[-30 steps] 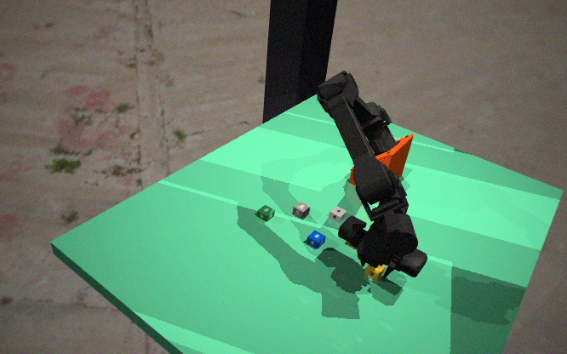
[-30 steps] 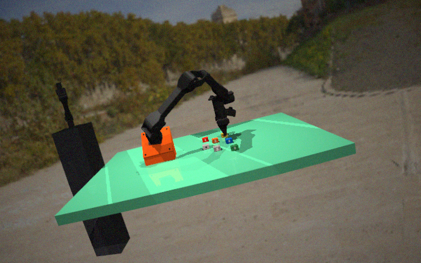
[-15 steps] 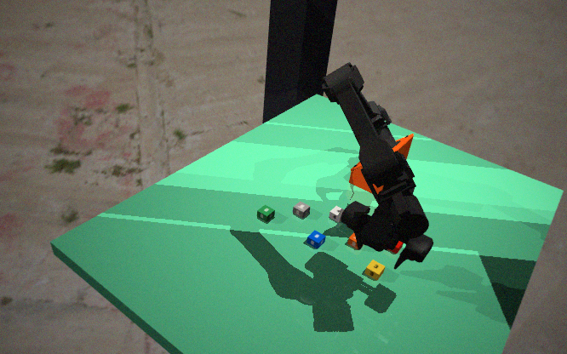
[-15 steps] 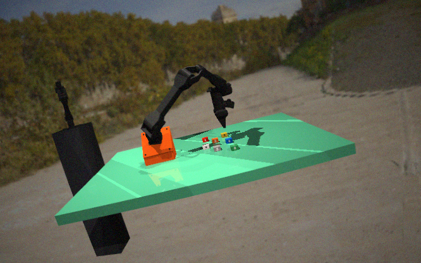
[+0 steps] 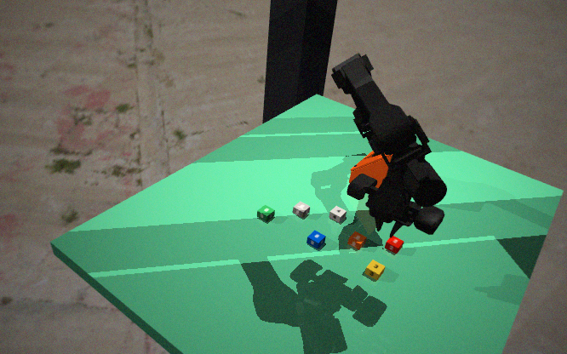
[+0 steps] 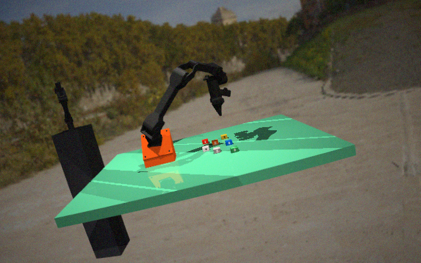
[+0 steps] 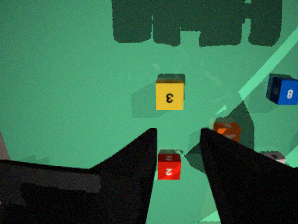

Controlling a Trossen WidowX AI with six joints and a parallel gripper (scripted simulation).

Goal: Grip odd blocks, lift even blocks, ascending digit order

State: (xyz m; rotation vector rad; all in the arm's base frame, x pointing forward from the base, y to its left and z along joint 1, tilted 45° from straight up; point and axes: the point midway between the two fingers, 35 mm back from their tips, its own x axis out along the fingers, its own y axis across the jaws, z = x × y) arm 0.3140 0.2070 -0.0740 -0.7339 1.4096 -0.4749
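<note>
The white block is 18 cm to the right of my gripper tip, 12 cm below it and 10 cm behind it. Round my gripper tip: yellow block: 12 cm below, 1 cm behind; red block: 12 cm below, 11 cm behind, 2 cm to the right; orange block: 12 cm below, 8 cm to the right, 5 cm behind.
</note>
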